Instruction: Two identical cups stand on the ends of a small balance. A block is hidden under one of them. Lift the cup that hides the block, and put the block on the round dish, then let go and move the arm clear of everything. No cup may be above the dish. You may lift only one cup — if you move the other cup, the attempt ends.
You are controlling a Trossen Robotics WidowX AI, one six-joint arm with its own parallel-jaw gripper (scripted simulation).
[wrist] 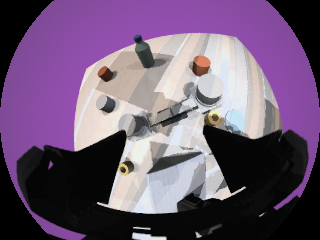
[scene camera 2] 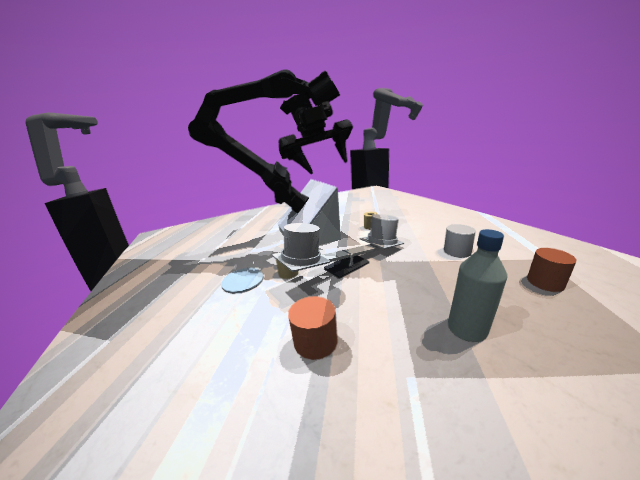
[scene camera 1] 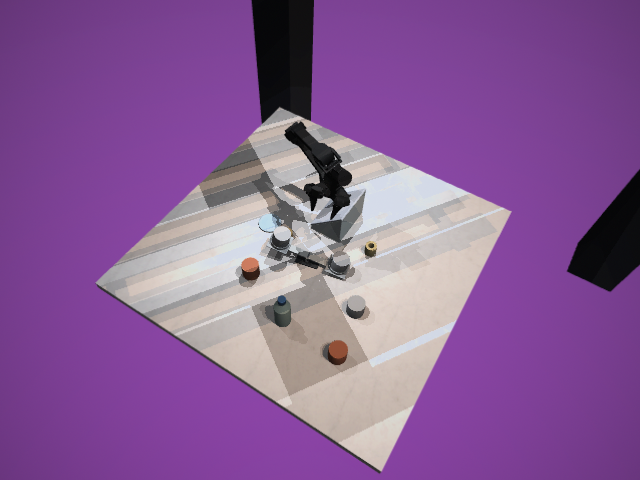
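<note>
You'd see my gripper at (scene camera 2: 329,167), (scene camera 1: 321,215) and (wrist: 165,131), and it's open with nothing in it. There's a black balance too, at (scene camera 2: 340,268) and again at (scene camera 1: 301,260). And then a bottle (scene camera 2: 481,278) is there as well.
</note>
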